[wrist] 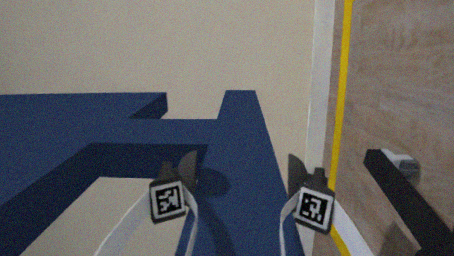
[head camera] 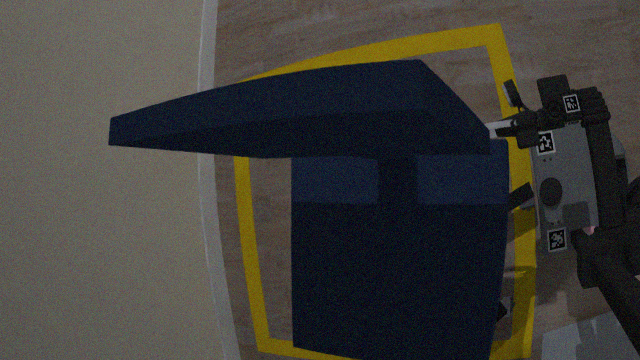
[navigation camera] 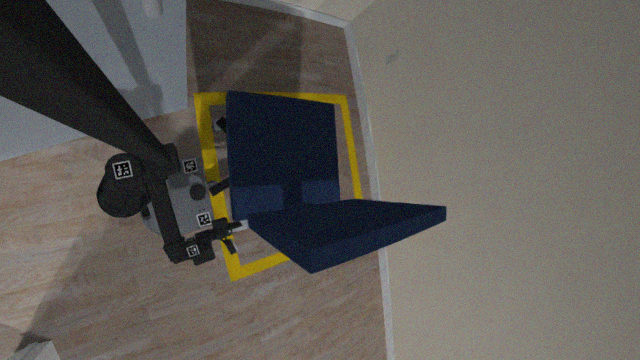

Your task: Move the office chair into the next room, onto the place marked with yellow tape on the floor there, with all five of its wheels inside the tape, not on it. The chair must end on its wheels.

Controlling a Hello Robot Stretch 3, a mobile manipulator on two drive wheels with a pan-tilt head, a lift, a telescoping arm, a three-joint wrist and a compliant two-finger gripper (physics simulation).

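Frame: origin at the robot's base, x ahead, y left, z up, level; millimetres.
Seen in the pictures: robot's base at its link origin: (head camera: pixel 550 191) (navigation camera: pixel 196 191).
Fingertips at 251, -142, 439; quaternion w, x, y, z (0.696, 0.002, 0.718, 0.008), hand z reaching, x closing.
Note:
Pixels of each thing's top centre, then the offset from my fingertips to it, as dx, dy, dz. "spot": a spot on its surface instead.
- dark blue office chair at a spot on its surface: (head camera: pixel 393 277) spot: +127, +251, +31
- yellow tape rectangle at a spot on its surface: (head camera: pixel 243 223) spot: +887, +78, -438
- black chair leg at a spot on its surface: (head camera: pixel 518 194) spot: -141, +132, -332
The dark blue office chair (head camera: pixel 393 277) (navigation camera: pixel 281 143) (wrist: pixel 243 141) stands upright on its wheels over the yellow tape rectangle (head camera: pixel 243 223) (navigation camera: pixel 351 155) (wrist: pixel 339 88), close to the wall. My gripper (wrist: pixel 241 170) (head camera: pixel 494 128) (navigation camera: pixel 242 223) is shut on the near edge of the chair's seat, one finger pad on each face, just below the backrest. In the head view the fingertips are hidden behind the backrest. One black chair leg (head camera: pixel 518 194) (wrist: pixel 398 190) reaches out over the tape strip on my side. Most of the wheels are hidden under the seat.
A beige wall (head camera: pixel 89 223) (navigation camera: pixel 467 174) with a white baseboard (head camera: pixel 208 201) runs just past the tape's far side. My grey base (head camera: pixel 563 192) (navigation camera: pixel 184 197) stands right beside the tape's near side. A pale grey structure (navigation camera: pixel 138 58) stands behind my mast.

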